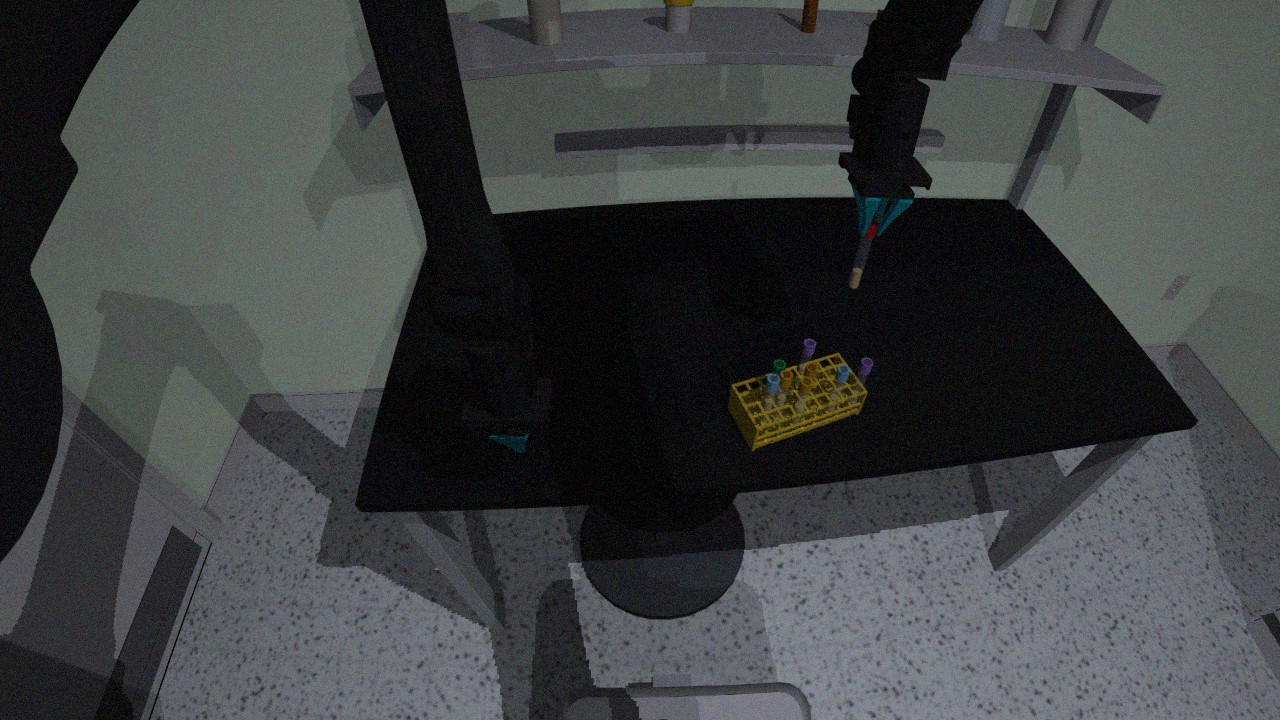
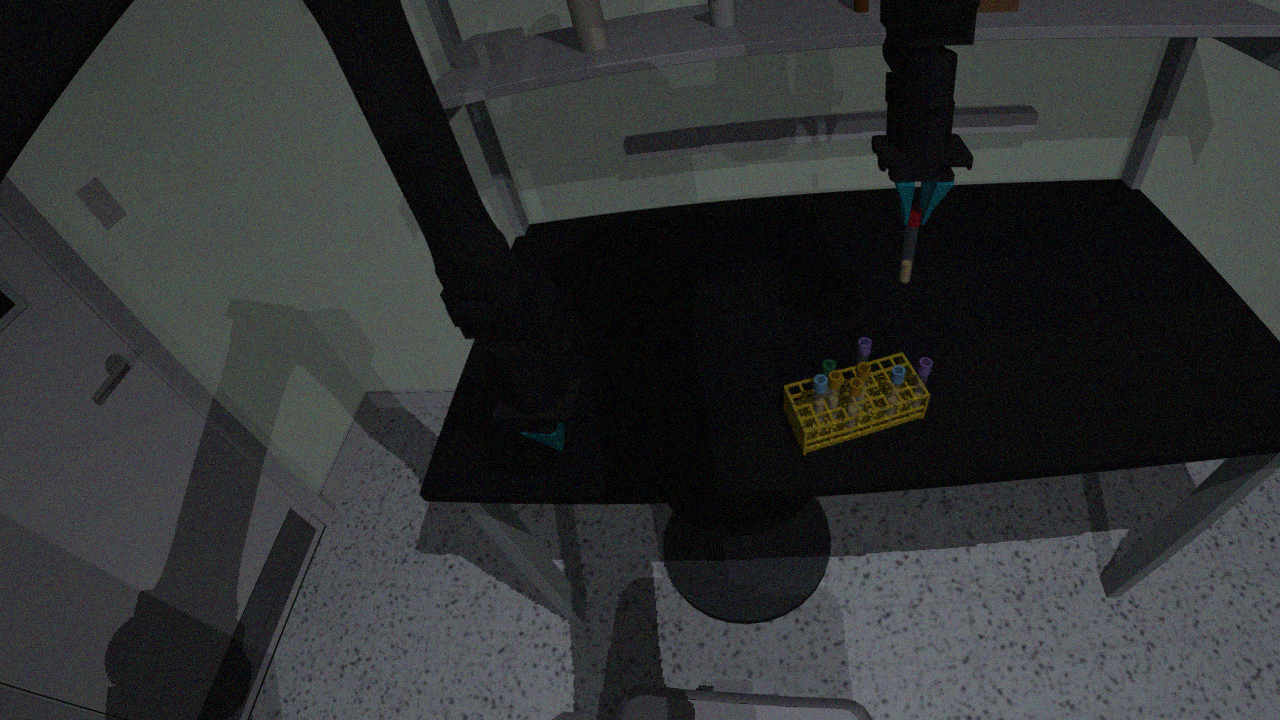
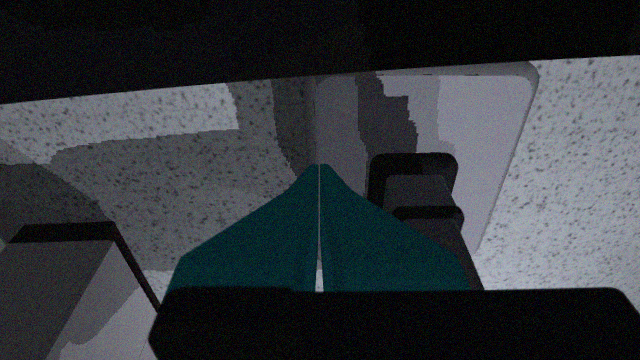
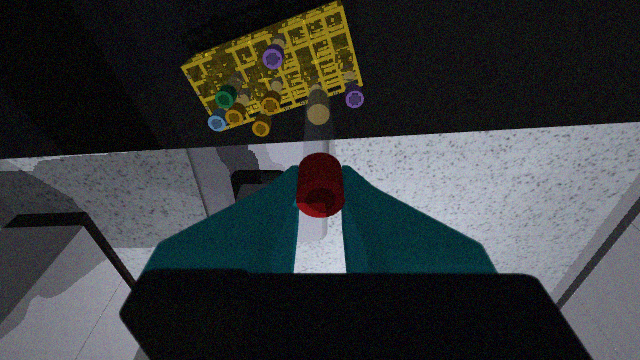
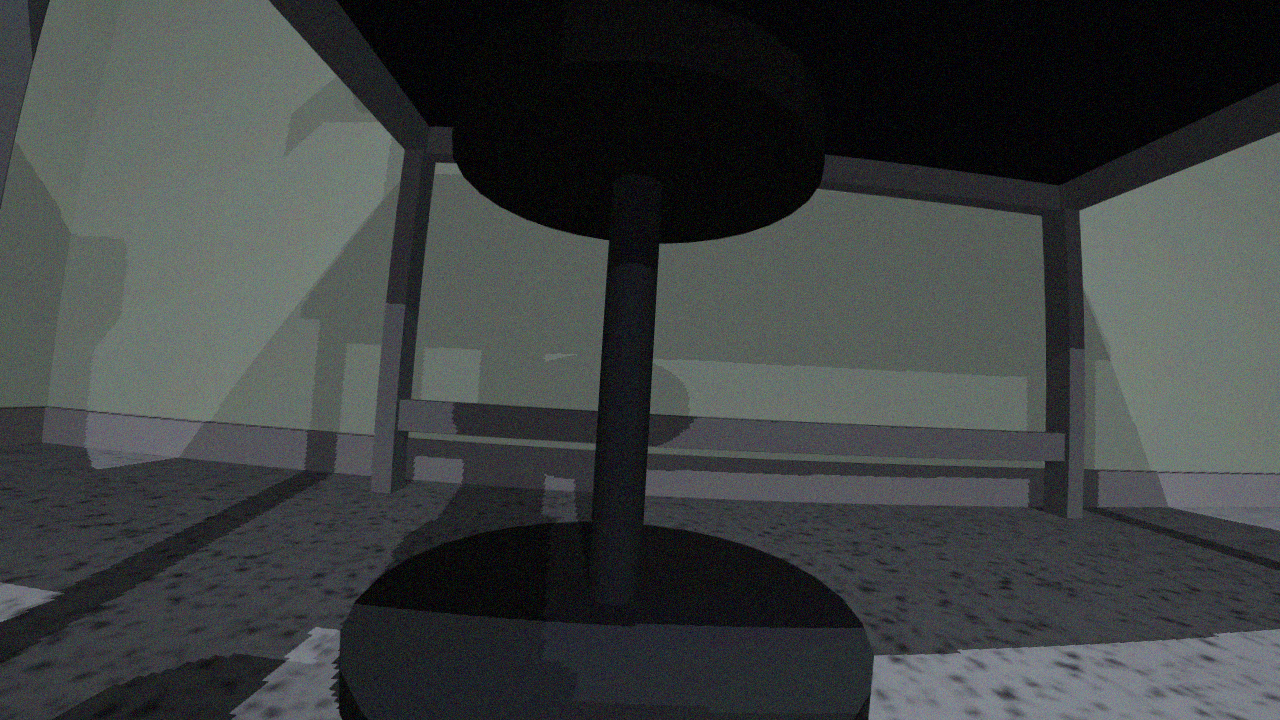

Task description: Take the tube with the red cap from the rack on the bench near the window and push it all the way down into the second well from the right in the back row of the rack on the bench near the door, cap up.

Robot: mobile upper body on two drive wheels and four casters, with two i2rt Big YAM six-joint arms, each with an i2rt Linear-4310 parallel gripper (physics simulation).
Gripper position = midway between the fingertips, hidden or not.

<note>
In view: the left gripper point(image 3: 319, 179), the right gripper point(image 2: 913, 222) and a yellow tube rack point(image 2: 800, 413).
The yellow tube rack also shows in image 1 point(image 1: 746, 411) and in image 4 point(image 4: 321, 45). The right gripper shows as well in image 1 point(image 1: 868, 233) and in image 4 point(image 4: 320, 177). Image 3 misses the yellow tube rack: it is out of frame. Image 5 does not show the yellow tube rack: it is out of frame.
</note>
